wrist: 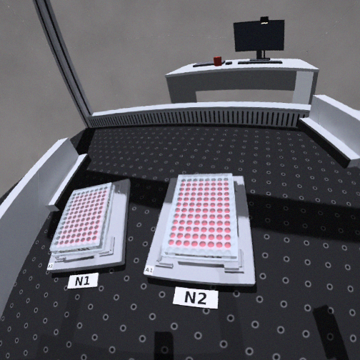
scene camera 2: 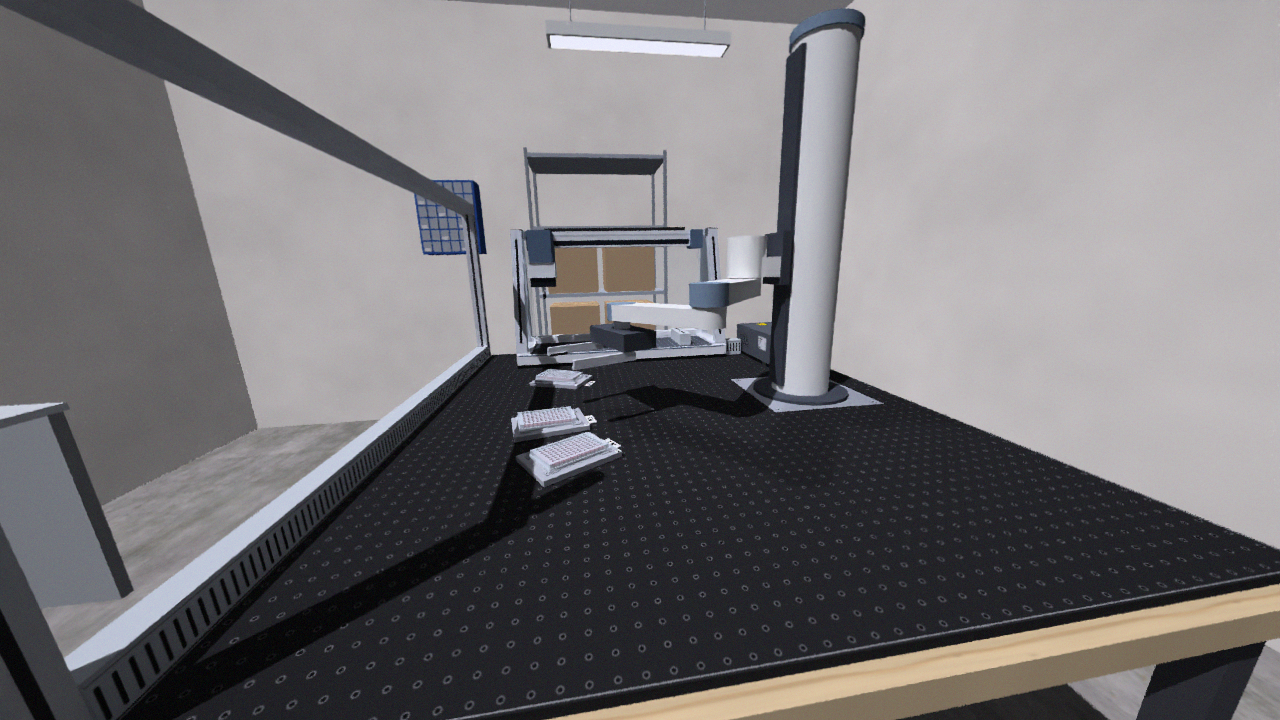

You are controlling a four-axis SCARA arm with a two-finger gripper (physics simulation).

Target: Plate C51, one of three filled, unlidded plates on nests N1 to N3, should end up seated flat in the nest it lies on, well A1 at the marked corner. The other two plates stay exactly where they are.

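Observation:
A plate with pink wells (wrist: 84,217) (scene camera 2: 571,453) lies on nest N1 (wrist: 121,225). A second such plate (wrist: 202,215) (scene camera 2: 548,418) lies on nest N2 (wrist: 246,220). The third plate (scene camera 2: 562,378) lies on its nest farther back in the scene view; N3 does not show in the wrist view. A1 tags (wrist: 50,266) (wrist: 149,270) mark the near left corners of N1 and N2. No C51 label is readable, and I cannot tell which plate is unseated. My gripper (wrist: 189,124) (scene camera 2: 586,353) is open and empty, above the table, apart from the N1 and N2 plates.
The black perforated table (scene camera 2: 805,501) (wrist: 280,310) carries the nests. A slotted rail (scene camera 2: 295,501) (wrist: 200,119) runs along its far side from the arm. The arm's column (scene camera 2: 819,214) stands to the right. A gantry frame (scene camera 2: 626,355) stands at the back. A desk (wrist: 240,64) is beyond the rail.

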